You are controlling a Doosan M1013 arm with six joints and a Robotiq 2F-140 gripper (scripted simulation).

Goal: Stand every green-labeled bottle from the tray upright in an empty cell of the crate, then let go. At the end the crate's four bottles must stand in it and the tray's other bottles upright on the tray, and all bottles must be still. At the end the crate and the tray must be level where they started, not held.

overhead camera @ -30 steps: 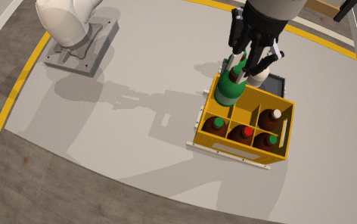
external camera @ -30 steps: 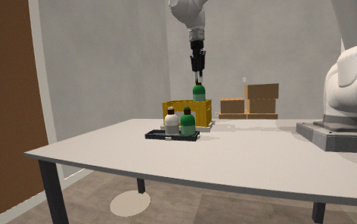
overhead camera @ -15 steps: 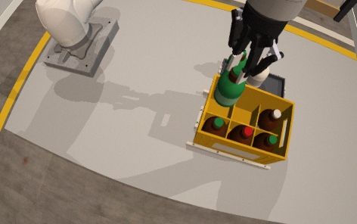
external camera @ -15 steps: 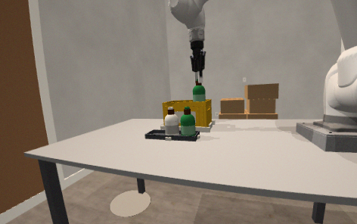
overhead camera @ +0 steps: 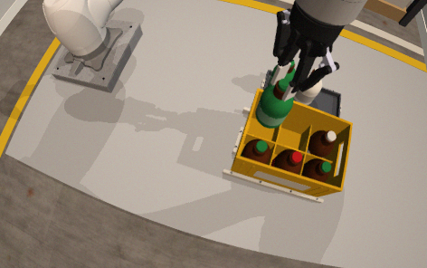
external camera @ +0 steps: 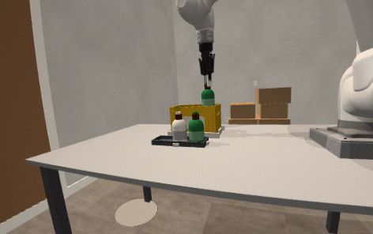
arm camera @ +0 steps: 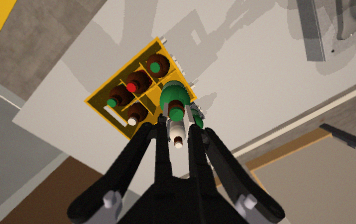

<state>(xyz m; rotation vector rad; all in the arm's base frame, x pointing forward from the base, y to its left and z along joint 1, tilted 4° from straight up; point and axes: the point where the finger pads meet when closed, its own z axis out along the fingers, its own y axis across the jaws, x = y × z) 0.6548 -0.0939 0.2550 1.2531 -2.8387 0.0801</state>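
My hand is 90 mm short of the yellow crate, 40 mm to the left of it and 230 mm above it. The rest, counted from my hand: red-capped bottle: 90 mm ahead, 90 mm to the right, 230 mm below; brown bottle: 170 mm ahead, 230 mm below; white-labeled bottle: 110 mm ahead, 180 mm to the left, 230 mm below.
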